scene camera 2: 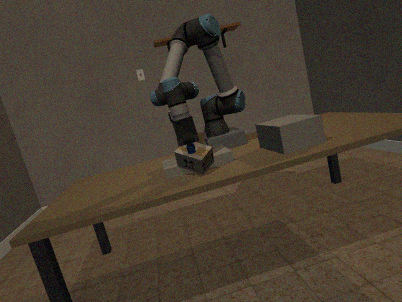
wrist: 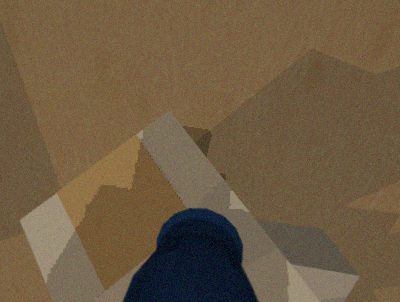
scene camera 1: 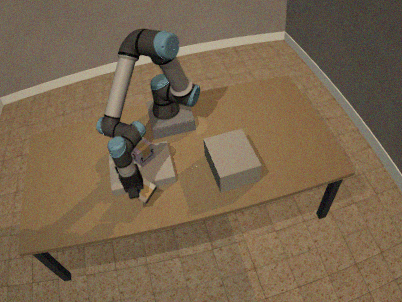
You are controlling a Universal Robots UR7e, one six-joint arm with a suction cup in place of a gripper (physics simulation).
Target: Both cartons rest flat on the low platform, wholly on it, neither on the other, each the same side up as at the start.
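Places are measured from the arm's base along level axes (x ahead, y left, z up), in metres.
Pixels of known places: end effector, tool point: (scene camera 2: 192, 153) (wrist: 200, 226); arm's base, origin of the base link: (scene camera 2: 217, 133) (scene camera 1: 166, 110).
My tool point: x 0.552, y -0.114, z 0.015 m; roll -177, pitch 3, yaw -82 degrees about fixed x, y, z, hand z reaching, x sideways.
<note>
Ahead of a thing's pixels: the offset from my tool point to its top centre. Level surfaces: height alone.
My suction cup (scene camera 2: 191, 148) (wrist: 200, 227) sits on the top of a tan carton with grey tape (scene camera 1: 148, 191) (scene camera 2: 191, 163) (wrist: 128, 208) and grips it. This carton has arrows on its side. It is at the front edge of the low grey platform @(dx -0.200, dy -0.015, dz -0.049 m) (scene camera 1: 162, 169) (scene camera 2: 224, 156) (wrist: 307, 250), with one corner reaching past the edge over the table. It looks slightly tilted. A second carton @(dx -0.259, dy -0.015, dz +0.051 m) (scene camera 1: 144, 153) with purple sides stands on the rear part of the platform, apart from the first. It is hidden in the second scene view.
A tall grey block @(dx -0.176, dy +0.439, dz +0.023 m) (scene camera 1: 232, 159) (scene camera 2: 290, 131) stands on the wooden table @(dz -0.097 m) (scene camera 1: 276, 107) (scene camera 2: 357, 124) to the right of the platform. The arm's grey base pedestal (scene camera 1: 171, 124) (scene camera 2: 227, 138) is behind the platform.
</note>
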